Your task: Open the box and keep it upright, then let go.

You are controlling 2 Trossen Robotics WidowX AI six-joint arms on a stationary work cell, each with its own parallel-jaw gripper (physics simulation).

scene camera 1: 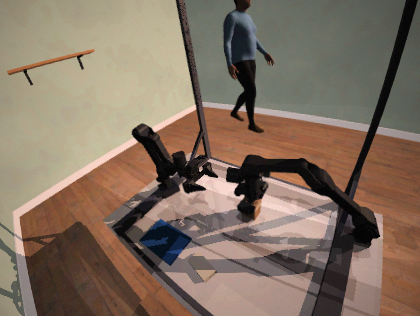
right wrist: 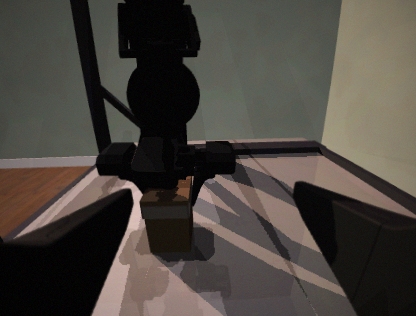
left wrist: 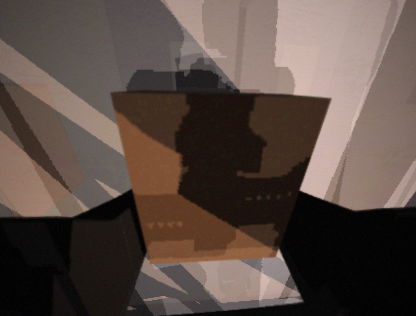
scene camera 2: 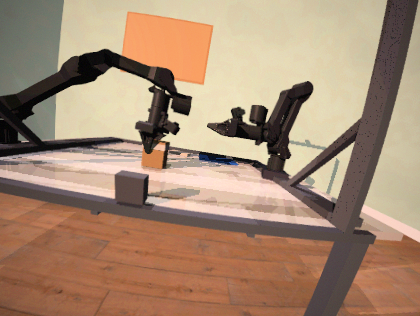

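Where they show: left gripper, fingertip midpoint: (scene camera 1: pixel 254 208) (left wrist: pixel 209 180) (scene camera 2: pixel 150 152); right gripper, fingertip midpoint: (scene camera 1: pixel 212 183) (right wrist: pixel 214 192) (scene camera 2: pixel 207 125); left arm's base, link origin: (scene camera 1: pixel 361 236) (scene camera 2: pixel 2 141); right arm's base, link origin: (scene camera 1: pixel 167 185) (scene camera 2: pixel 274 170).
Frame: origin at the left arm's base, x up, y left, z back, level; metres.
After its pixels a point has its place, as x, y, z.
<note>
The small brown box (scene camera 1: pixel 257 209) @[0.029, 0.017, -0.449] (scene camera 2: pixel 154 159) @[0.010, -0.020, -0.484] (left wrist: pixel 155 165) (right wrist: pixel 170 235) @[0.013, 0.007, -0.518] stands upright on the white table (scene camera 1: pixel 240 295) @[-0.020, 0.370, -0.397]. A pale band runs below its top in the right wrist view. Its top looks closed, partly hidden by my left gripper. My left gripper (scene camera 2: pixel 148 149) @[0.027, 0.014, -0.463] (left wrist: pixel 209 180) @[0.027, 0.014, -0.463] points down over the box and is shut on it, one finger at each side. My right gripper (scene camera 1: pixel 210 182) @[0.155, 0.039, -0.654] (scene camera 2: pixel 210 126) @[0.155, 0.039, -0.654] (right wrist: pixel 214 192) @[0.155, 0.039, -0.654] is open and empty, held above the table apart from the box and facing it.
A blue panel (scene camera 1: pixel 166 242) @[-0.012, 0.312, -0.774] (scene camera 2: pixel 218 159) @[-0.012, 0.283, -0.794] and a small pale piece (scene camera 1: pixel 206 274) @[-0.005, 0.357, -0.539] lie on the table in scene camera 1. A dark block (scene camera 2: pixel 131 187) @[0.016, -0.289, -0.484] is at the near table edge in scene camera 2. Frame posts (scene camera 1: pixel 192 75) @[0.553, -0.323, -0.902] (scene camera 2: pixel 372 100) @[0.244, -0.333, -0.896] rise from the table. A person (scene camera 1: pixel 242 42) is beyond the table.
</note>
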